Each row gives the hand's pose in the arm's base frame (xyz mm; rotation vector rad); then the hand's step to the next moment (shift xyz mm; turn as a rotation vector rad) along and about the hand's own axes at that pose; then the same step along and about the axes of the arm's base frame.
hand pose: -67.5 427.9 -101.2 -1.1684 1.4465 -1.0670
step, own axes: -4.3 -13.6 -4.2 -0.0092 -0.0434 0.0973
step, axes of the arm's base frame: -1.8 2.3 14.6 0.1031 -0.0037 0.0281
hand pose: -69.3 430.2 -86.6 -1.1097 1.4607 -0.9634
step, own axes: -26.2 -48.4 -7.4 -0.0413 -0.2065 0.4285
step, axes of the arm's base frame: 1.5 13.1 53.9 0.4564 -0.0195 0.1388
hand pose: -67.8 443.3 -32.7 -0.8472 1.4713 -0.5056
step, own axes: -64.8 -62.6 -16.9 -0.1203 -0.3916 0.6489
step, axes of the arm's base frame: -9.1 6.6 91.0 0.7024 -0.0353 0.3071
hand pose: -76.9 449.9 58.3 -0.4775 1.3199 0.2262
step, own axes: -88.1 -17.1 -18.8 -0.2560 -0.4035 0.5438
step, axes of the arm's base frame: -30.7 -14.2 85.2 0.5825 -0.0794 0.4224
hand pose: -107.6 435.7 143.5 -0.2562 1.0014 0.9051
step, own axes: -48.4 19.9 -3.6 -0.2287 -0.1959 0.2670
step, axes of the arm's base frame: -28.1 -15.6 41.5 0.2613 -0.0928 0.2917
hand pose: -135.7 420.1 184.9 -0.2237 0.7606 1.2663
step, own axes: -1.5 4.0 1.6 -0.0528 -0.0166 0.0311
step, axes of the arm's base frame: -3.2 1.0 3.1 0.0222 -0.0291 0.0519
